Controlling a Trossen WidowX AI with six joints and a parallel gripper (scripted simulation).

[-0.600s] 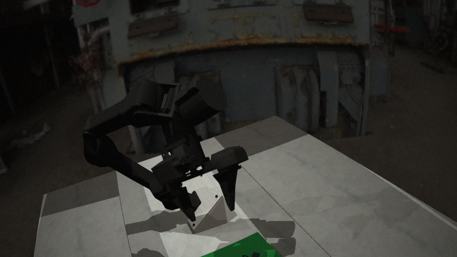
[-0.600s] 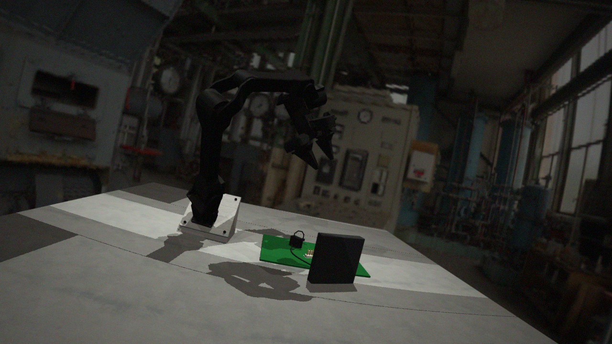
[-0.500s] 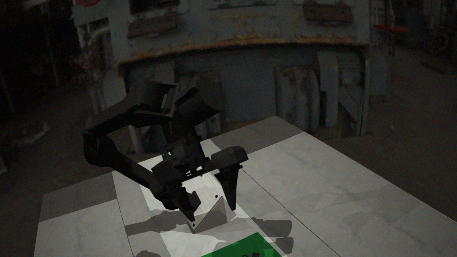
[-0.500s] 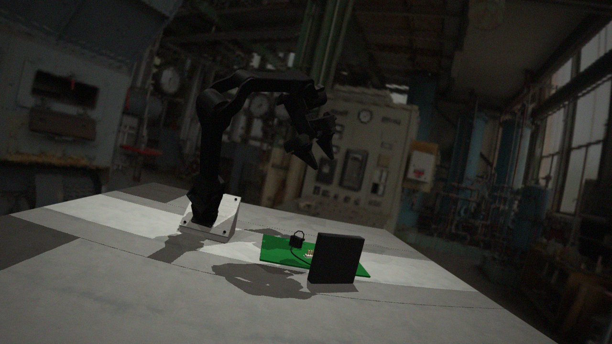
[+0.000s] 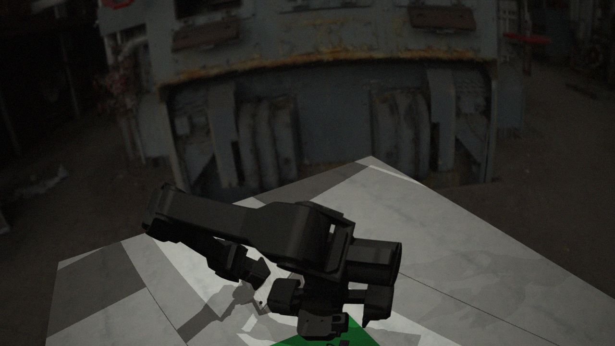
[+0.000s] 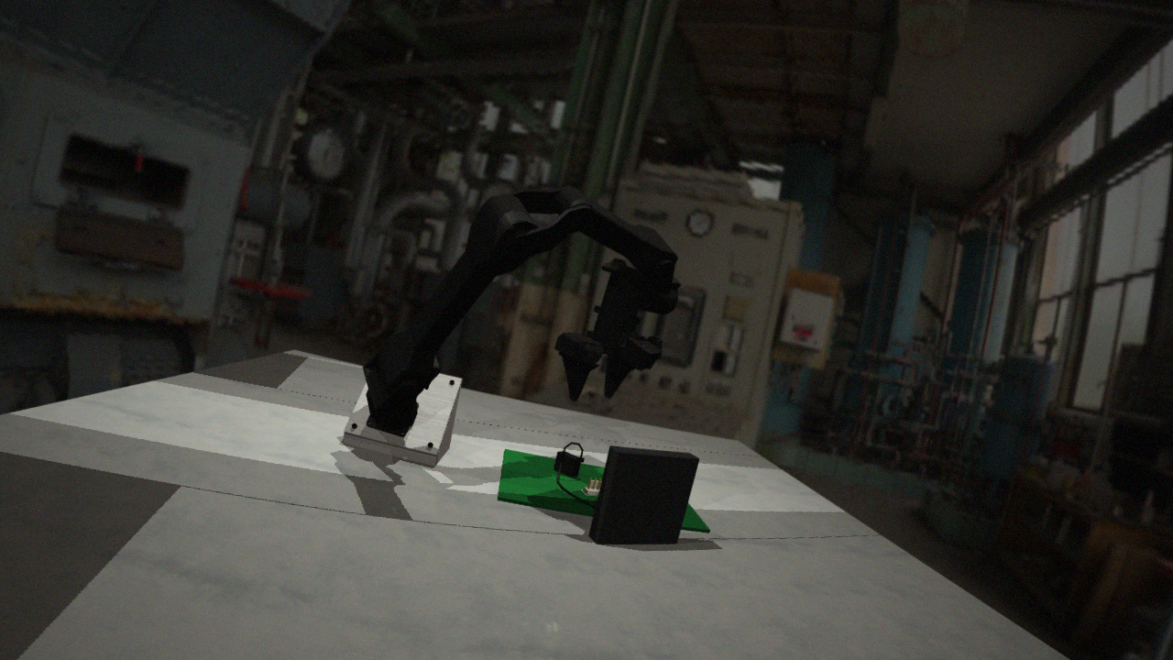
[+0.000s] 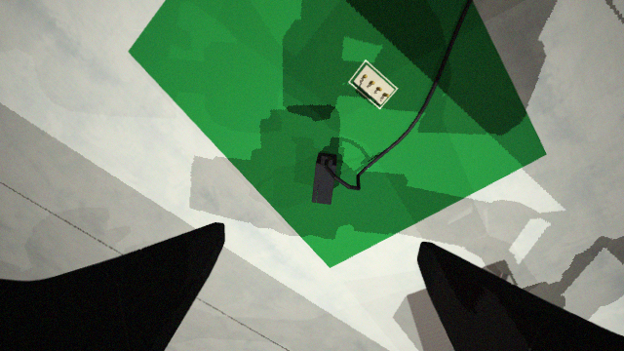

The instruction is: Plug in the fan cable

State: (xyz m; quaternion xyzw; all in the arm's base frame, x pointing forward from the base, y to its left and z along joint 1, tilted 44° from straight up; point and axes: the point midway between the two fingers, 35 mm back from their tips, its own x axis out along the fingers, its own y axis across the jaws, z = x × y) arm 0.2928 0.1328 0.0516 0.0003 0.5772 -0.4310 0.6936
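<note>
The black plug lies 120 mm below my gripper tip, 10 mm to the left of it and 10 mm behind it. The rest, counted from my gripper tip: green board: 150 mm below, 40 mm ahead, 30 mm to the right; fan header: 140 mm below, 60 mm to the right, 30 mm ahead; black fan: 200 mm to the right, 80 mm below, 80 mm ahead.
</note>
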